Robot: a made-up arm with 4 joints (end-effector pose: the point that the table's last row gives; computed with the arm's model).
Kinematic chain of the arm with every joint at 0, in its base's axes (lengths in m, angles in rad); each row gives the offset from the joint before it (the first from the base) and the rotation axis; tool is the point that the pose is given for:
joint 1: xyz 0 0 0.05 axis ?
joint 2: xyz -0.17 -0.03 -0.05 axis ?
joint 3: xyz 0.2 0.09 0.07 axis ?
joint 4: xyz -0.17 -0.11 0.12 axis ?
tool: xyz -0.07 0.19 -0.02
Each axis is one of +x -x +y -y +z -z.
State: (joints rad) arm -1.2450 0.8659 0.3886 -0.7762
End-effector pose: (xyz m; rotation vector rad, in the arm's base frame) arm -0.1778 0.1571 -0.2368 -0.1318 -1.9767 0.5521
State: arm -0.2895 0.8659 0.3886 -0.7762
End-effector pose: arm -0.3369 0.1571 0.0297 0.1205 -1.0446 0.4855
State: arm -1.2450 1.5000 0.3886 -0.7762
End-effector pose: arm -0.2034 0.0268 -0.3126 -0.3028 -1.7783 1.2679
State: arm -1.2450 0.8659 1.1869 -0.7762
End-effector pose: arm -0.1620 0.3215 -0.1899 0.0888 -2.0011 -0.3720
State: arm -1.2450 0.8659 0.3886 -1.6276
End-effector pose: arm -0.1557 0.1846 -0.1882 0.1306 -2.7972 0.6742
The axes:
joint 1: +y
joint 2: +z
joint 3: -z
joint 4: +y

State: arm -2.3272 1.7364 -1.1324 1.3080
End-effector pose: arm -0.0693 0.0195 -0.1714 -2.8094 -0.1940 -0.7078
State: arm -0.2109 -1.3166 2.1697 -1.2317
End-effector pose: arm 0.0881 -0.3352 0.1377 1.3994 -0.3293 2.4994
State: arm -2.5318 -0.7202 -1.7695 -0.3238
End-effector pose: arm 0.0617 -0.2538 -0.1136 -1.3046 -2.4985 0.6575
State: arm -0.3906 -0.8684 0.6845 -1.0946
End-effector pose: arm 0.0706 0.0612 0.1533 -0.5779 -1.1538 -1.5733
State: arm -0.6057 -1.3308 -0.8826 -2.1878
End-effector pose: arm -0.1380 -0.0817 0.0694 -0.4493 -2.7301 -0.4442
